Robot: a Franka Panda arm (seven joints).
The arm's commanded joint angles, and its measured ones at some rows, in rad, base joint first. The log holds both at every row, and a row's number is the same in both.
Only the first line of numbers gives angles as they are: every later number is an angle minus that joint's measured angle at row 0.
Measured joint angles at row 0: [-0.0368 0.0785 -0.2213 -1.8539 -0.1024 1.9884 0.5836]
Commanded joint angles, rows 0 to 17: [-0.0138 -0.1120 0.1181 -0.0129 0.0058 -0.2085 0.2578]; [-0.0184 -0.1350 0.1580 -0.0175 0.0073 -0.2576 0.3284]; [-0.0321 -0.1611 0.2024 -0.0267 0.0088 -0.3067 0.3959]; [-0.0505 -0.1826 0.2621 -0.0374 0.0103 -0.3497 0.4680]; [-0.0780 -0.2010 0.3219 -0.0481 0.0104 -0.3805 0.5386]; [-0.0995 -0.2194 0.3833 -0.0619 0.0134 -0.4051 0.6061]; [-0.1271 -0.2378 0.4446 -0.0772 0.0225 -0.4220 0.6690]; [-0.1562 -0.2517 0.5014 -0.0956 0.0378 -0.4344 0.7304]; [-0.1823 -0.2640 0.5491 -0.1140 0.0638 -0.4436 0.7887]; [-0.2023 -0.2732 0.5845 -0.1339 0.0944 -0.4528 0.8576]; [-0.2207 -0.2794 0.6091 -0.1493 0.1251 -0.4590 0.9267]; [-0.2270 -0.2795 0.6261 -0.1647 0.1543 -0.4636 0.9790]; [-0.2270 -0.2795 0.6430 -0.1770 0.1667 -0.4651 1.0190]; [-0.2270 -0.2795 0.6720 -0.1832 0.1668 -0.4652 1.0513]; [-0.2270 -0.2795 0.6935 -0.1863 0.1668 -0.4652 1.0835]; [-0.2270 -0.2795 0.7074 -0.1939 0.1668 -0.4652 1.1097]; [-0.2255 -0.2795 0.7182 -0.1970 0.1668 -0.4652 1.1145]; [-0.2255 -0.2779 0.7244 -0.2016 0.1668 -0.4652 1.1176]
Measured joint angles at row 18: [-0.2036 -0.2607 0.6826 -0.1848 0.1494 -0.4499 1.0775]
